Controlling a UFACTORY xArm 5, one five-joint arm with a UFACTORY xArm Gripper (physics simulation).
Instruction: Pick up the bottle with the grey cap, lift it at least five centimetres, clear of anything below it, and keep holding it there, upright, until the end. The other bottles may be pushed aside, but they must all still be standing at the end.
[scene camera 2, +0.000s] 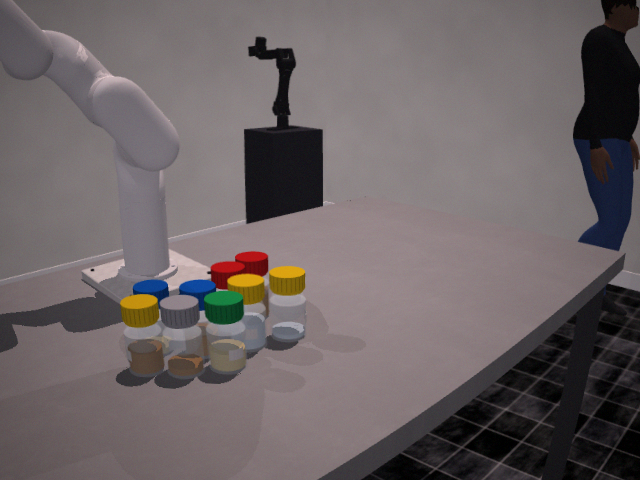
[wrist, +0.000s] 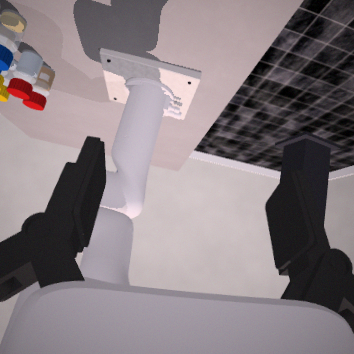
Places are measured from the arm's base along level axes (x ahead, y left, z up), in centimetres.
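Where they show: gripper, between the fingertips: (wrist: 193, 173); arm's base, origin of its link: (scene camera 2: 147, 271) (wrist: 149, 91).
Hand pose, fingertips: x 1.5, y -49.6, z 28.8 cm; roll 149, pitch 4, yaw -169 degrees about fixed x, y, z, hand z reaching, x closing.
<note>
Each offset is from my fingertips to the top centre of the thing. "*": to the spot under its first point. Level surfaces: height alone.
The bottle with the grey cap {dx +38.0, dy +40.9, dz -20.1 cm} (scene camera 2: 179, 312) stands upright in the front row of the cluster, between a yellow-capped bottle {dx +34.7, dy +36.0, dz -20.1 cm} (scene camera 2: 139, 311) and a green-capped bottle {dx +40.0, dy +46.8, dz -20.1 cm} (scene camera 2: 223, 307); it holds a little brown content. Behind stand two blue-capped bottles, two red-capped bottles and two more yellow-capped bottles, all upright. In the wrist view, part of the cluster shows at the upper left, with red caps {dx +28.6, dy +53.3, dz -20.1 cm} (wrist: 20, 89) and a blue cap {* dx +27.6, dy +38.1, dz -20.8 cm} (wrist: 4, 58); the grey cap does not show there. My gripper (wrist: 193, 173) is wide open and empty, away from the bottles, and is out of frame in the scene view.
The arm's base plate (scene camera 2: 98, 274) (wrist: 192, 95) sits on the table {dz -30.6 cm} (scene camera 2: 439, 289) behind the bottles. The table's edge (scene camera 2: 465, 382) runs along the right. A dark pedestal (scene camera 2: 283, 175) with a small black arm (scene camera 2: 283, 82) and a person (scene camera 2: 604, 87) stand beyond the table.
</note>
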